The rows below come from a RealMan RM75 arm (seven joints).
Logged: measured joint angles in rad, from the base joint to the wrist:
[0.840, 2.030, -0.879, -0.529, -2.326, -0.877, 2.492]
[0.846, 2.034, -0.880, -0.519, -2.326, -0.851, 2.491]
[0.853, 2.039, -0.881, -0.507, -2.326, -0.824, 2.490]
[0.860, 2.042, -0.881, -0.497, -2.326, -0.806, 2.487]
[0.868, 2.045, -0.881, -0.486, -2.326, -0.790, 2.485]
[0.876, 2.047, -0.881, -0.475, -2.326, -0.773, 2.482]
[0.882, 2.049, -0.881, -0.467, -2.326, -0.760, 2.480]
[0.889, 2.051, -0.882, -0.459, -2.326, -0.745, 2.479]
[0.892, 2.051, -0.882, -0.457, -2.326, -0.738, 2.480]
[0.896, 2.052, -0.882, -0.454, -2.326, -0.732, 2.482]
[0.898, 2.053, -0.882, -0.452, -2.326, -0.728, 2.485]
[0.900, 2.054, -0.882, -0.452, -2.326, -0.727, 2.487]
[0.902, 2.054, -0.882, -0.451, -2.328, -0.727, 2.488]
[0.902, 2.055, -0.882, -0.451, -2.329, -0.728, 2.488]
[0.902, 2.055, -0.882, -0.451, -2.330, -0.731, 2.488]
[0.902, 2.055, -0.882, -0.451, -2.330, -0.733, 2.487]
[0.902, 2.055, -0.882, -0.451, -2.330, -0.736, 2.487]
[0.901, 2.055, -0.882, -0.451, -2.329, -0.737, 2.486]
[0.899, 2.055, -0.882, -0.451, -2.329, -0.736, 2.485]
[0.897, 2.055, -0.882, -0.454, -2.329, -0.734, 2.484]
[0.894, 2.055, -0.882, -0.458, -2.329, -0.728, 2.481]
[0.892, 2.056, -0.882, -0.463, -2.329, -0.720, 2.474]
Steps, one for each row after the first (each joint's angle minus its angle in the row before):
[0.006, 0.004, -0.001, 0.010, 0.000, 0.026, -0.001]
[0.007, 0.005, -0.001, 0.012, 0.000, 0.027, -0.001]
[0.007, 0.003, 0.000, 0.010, 0.000, 0.018, -0.003]
[0.008, 0.003, 0.000, 0.011, 0.000, 0.016, -0.002]
[0.008, 0.002, 0.000, 0.011, 0.000, 0.017, -0.003]
[0.006, 0.002, 0.000, 0.008, 0.000, 0.013, -0.002]
[0.007, 0.002, -0.001, 0.008, 0.000, 0.015, -0.001]
[0.003, 0.000, 0.000, 0.002, 0.000, 0.007, 0.001]
[0.004, 0.001, 0.000, 0.003, 0.000, 0.006, 0.002]
[0.002, 0.001, 0.000, 0.002, 0.000, 0.004, 0.003]
[0.002, 0.001, 0.000, 0.000, 0.000, 0.001, 0.002]
[0.002, 0.000, 0.000, 0.001, -0.002, 0.000, 0.001]
[0.000, 0.001, 0.000, 0.000, -0.001, -0.001, 0.000]
[0.000, 0.000, 0.000, 0.000, -0.001, -0.003, 0.000]
[0.000, 0.000, 0.000, 0.000, 0.000, -0.002, -0.001]
[0.000, 0.000, 0.000, 0.000, 0.000, -0.003, 0.000]
[-0.001, 0.000, 0.000, 0.000, 0.001, -0.001, -0.001]
[-0.002, 0.000, 0.000, 0.000, 0.000, 0.001, -0.001]
[-0.002, 0.000, 0.000, -0.003, 0.000, 0.002, -0.001]
[-0.003, 0.000, 0.000, -0.004, 0.000, 0.006, -0.003]
[-0.002, 0.001, 0.000, -0.005, 0.000, 0.008, -0.007]

